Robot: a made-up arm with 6 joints.
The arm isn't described. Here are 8 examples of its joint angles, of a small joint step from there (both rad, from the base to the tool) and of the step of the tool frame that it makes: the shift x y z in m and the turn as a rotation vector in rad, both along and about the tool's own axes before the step.
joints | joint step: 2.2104 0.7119 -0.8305 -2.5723 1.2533 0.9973 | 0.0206 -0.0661 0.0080 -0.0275 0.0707 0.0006
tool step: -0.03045 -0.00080 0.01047 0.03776 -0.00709 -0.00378
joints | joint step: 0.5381 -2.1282 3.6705 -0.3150 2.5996 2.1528 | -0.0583 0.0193 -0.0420 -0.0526 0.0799 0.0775
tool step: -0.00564 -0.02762 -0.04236 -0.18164 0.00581 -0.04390
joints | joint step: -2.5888 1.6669 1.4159 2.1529 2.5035 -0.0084 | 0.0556 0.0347 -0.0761 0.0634 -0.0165 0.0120
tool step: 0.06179 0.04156 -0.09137 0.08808 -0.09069 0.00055
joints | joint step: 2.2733 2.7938 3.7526 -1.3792 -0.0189 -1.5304 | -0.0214 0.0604 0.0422 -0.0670 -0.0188 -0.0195
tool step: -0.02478 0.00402 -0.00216 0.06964 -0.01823 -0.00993
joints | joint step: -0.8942 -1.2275 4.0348 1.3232 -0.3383 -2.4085 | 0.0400 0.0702 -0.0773 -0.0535 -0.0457 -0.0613
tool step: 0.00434 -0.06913 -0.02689 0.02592 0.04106 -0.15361
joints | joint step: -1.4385 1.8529 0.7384 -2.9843 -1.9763 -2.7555 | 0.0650 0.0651 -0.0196 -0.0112 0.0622 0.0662
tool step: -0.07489 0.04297 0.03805 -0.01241 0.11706 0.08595
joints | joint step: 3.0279 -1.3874 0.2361 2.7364 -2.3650 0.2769 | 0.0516 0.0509 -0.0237 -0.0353 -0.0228 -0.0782
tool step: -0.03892 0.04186 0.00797 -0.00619 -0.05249 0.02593
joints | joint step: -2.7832 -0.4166 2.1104 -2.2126 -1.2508 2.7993 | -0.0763 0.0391 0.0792 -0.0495 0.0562 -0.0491
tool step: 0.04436 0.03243 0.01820 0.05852 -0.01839 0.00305
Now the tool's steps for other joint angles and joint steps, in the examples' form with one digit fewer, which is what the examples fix.
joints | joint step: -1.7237 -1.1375 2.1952 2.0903 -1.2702 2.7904 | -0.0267 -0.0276 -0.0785 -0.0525 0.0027 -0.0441
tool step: -0.0236 -0.0124 -0.0152 0.0301 0.0232 -0.0778
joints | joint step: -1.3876 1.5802 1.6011 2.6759 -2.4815 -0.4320 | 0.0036 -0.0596 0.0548 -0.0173 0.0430 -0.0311
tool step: 0.0658 -0.0175 0.0791 0.0524 0.0749 0.0241
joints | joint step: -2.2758 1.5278 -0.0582 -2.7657 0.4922 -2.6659 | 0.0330 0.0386 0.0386 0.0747 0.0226 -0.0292
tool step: 0.0200 0.0113 0.0052 -0.0649 0.0437 -0.0368
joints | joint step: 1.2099 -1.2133 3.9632 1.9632 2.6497 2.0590 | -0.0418 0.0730 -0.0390 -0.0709 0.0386 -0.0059
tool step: 0.0128 -0.0167 0.0408 -0.0409 0.1602 0.0143
